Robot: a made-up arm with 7 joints. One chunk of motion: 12 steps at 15 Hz.
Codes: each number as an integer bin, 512 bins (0 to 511) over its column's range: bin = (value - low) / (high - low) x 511, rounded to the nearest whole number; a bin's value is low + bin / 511 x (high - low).
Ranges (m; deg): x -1.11..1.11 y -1.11..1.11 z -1.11..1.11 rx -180..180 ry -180..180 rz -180..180
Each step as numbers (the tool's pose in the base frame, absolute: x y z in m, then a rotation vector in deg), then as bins.
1 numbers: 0.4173 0.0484 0.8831 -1.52 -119.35 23.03
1 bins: 352 267 459 253 86 288
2 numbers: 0.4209 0.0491 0.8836 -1.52 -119.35 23.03
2 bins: 352 267 459 253 86 288
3 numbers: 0.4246 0.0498 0.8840 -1.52 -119.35 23.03
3 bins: 353 267 459 253 86 288
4 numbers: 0.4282 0.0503 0.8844 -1.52 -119.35 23.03
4 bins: 354 267 459 253 86 288
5 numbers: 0.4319 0.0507 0.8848 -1.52 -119.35 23.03
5 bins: 355 267 459 253 86 288
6 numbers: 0.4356 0.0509 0.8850 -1.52 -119.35 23.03
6 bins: 356 267 459 253 86 288
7 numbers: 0.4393 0.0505 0.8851 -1.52 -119.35 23.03
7 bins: 357 267 459 253 86 288
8 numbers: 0.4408 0.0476 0.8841 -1.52 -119.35 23.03
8 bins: 357 266 459 253 86 288
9 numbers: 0.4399 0.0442 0.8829 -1.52 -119.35 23.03
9 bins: 357 266 459 253 86 288
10 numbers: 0.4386 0.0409 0.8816 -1.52 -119.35 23.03
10 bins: 356 265 458 253 86 288
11 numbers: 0.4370 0.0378 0.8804 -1.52 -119.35 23.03
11 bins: 356 264 458 253 86 288
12 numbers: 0.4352 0.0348 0.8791 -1.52 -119.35 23.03
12 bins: 356 264 458 253 86 288
